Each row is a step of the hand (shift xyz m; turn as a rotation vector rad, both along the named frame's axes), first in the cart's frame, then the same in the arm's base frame.
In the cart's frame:
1: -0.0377 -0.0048 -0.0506 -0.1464 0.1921 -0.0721
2: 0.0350 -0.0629 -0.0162 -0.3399 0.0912 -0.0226
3: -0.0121 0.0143 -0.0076 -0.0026 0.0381 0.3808
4: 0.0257 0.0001 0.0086 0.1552 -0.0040 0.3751
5: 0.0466 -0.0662 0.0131 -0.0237 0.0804 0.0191
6: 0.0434 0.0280 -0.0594 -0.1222 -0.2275 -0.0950
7: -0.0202 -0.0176 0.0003 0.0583 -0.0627 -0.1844
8: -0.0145 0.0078 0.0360 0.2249 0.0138 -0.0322
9: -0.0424 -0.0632 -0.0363 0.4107 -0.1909 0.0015
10: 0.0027 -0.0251 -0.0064 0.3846 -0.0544 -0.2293
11: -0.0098 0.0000 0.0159 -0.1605 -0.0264 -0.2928
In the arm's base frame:
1: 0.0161 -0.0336 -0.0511 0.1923 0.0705 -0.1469
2: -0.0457 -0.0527 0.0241 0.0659 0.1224 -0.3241
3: 0.0152 0.0037 -0.0127 -0.1410 0.3377 0.1120
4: -0.0019 -0.0003 0.0270 -0.1639 0.2674 0.2577
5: -0.0612 -0.0330 0.0435 0.0607 0.0598 -0.0112
6: 0.0552 -0.0497 0.0260 -0.1670 -0.1483 -0.1607
7: -0.0172 -0.0019 -0.0204 0.0333 -0.2005 -0.0030
8: -0.0107 0.0380 -0.0027 0.0437 -0.0865 0.2059
9: -0.0425 -0.0470 -0.0556 -0.1392 -0.2065 0.3783
10: -0.0191 -0.0177 -0.0011 0.0855 -0.3299 0.2955
11: -0.0080 0.0162 -0.0047 0.0989 -0.2108 -0.2408

